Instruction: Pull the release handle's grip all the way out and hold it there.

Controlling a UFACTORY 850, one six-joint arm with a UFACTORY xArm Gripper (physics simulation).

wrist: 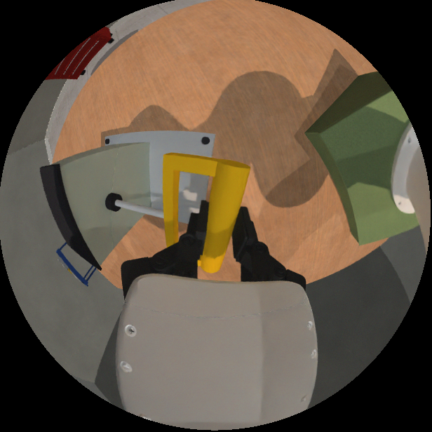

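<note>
The release handle's yellow grip (227,210) is a thick round bar joined to a yellow bracket (171,200). A thin grey rod (142,207) runs from the bracket to a black collar (114,202) on the pale grey-green housing (95,175). A length of the rod shows between collar and bracket. The housing stands on a light blue-grey plate (170,142). My gripper (220,214) is shut on the yellow grip, with one black finger on each side of the bar. The lower part of the bracket is hidden behind the left finger.
A green angular block (350,145) stands at the right, with a white rounded part (402,185) beside it. The housing has a black edge (67,220) at the left. A red slatted object (80,55) is at the upper left, and a blue frame (71,267) at the lower left.
</note>
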